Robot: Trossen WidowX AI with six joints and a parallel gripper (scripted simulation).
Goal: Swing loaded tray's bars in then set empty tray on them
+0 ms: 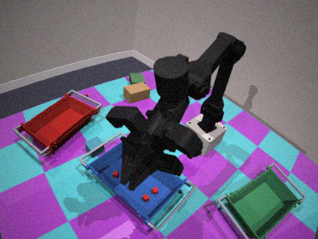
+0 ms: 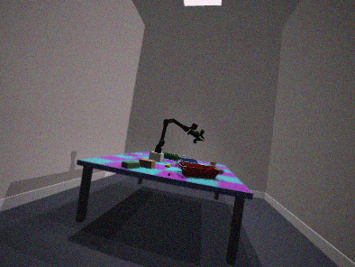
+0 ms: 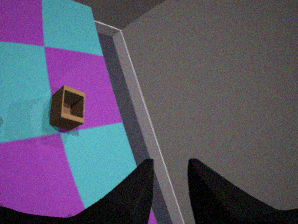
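Right now my gripper tip is 40 mm past the dark teal block, 350 mm to the left of it and 290 mm above it. From my gripper tip the other things lie so: green tray (460 mm behind, 180 mm to the left, 270 mm below); tan box (380 mm behind, 620 mm to the right, 280 mm below); yellow disc (250 mm behind, 430 mm to the right, 300 mm below).
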